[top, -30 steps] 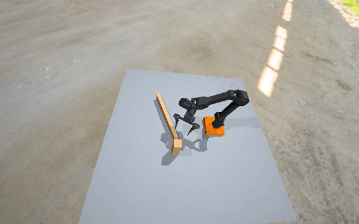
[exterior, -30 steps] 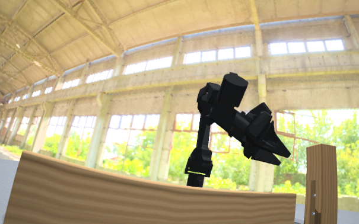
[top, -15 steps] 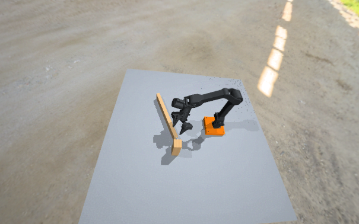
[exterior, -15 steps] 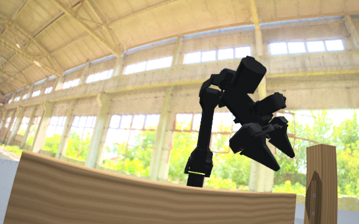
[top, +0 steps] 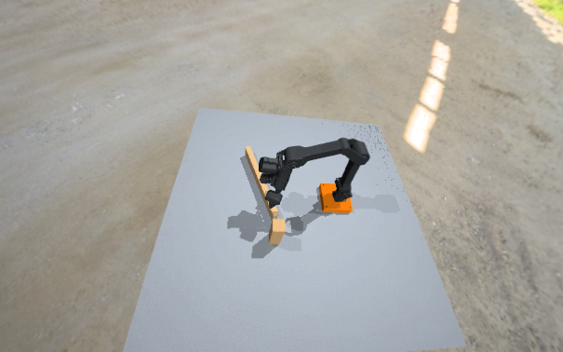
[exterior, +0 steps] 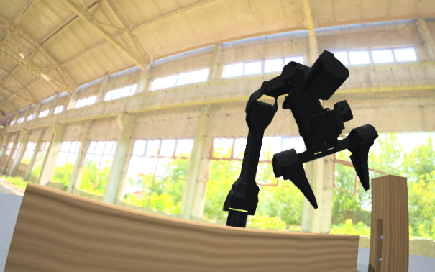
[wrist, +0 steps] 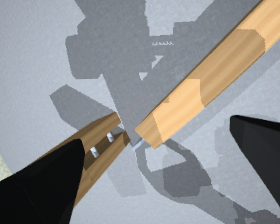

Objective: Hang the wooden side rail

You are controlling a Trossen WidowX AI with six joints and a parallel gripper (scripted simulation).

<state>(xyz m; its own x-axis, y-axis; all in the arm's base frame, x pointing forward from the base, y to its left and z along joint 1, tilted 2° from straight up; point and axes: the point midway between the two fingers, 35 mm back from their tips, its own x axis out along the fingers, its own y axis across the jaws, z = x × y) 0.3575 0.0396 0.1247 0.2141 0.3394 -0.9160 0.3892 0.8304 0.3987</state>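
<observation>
My gripper tip is now 13 cm to the right of the headboard post and 4 cm above it.
</observation>
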